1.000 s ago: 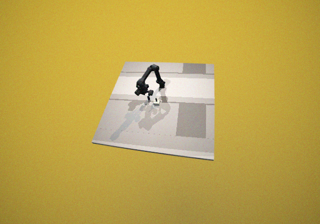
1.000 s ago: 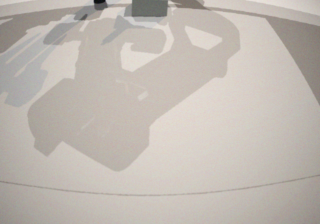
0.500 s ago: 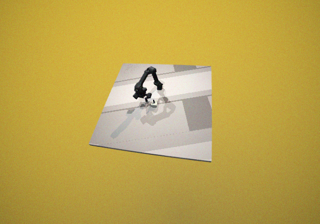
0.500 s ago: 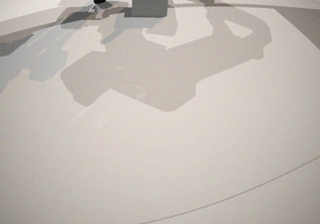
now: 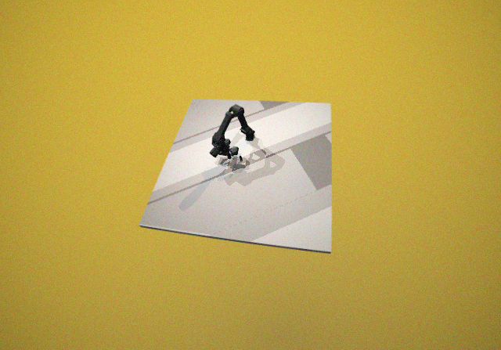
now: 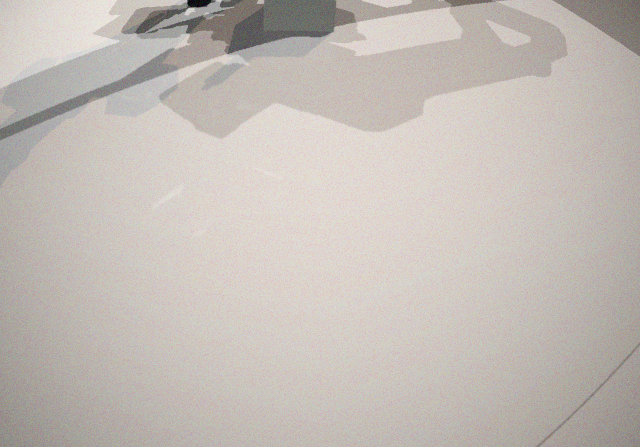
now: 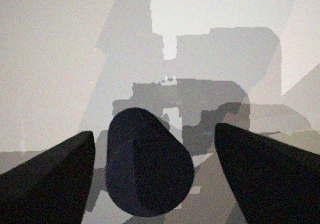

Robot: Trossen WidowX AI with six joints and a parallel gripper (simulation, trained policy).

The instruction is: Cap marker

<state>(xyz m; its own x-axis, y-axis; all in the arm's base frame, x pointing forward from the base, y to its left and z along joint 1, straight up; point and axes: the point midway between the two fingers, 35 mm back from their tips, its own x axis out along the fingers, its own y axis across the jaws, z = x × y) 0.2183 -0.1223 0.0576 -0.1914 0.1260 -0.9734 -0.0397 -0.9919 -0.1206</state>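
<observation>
My gripper tip is 5 cm short of the dark marker, 10 cm to the right of it and 5 cm below it. From my gripper tip the other things lie so: pale holder block: 5 cm ahead, 10 cm to the left, 1 cm below; dark cap: 1 cm to the right.
</observation>
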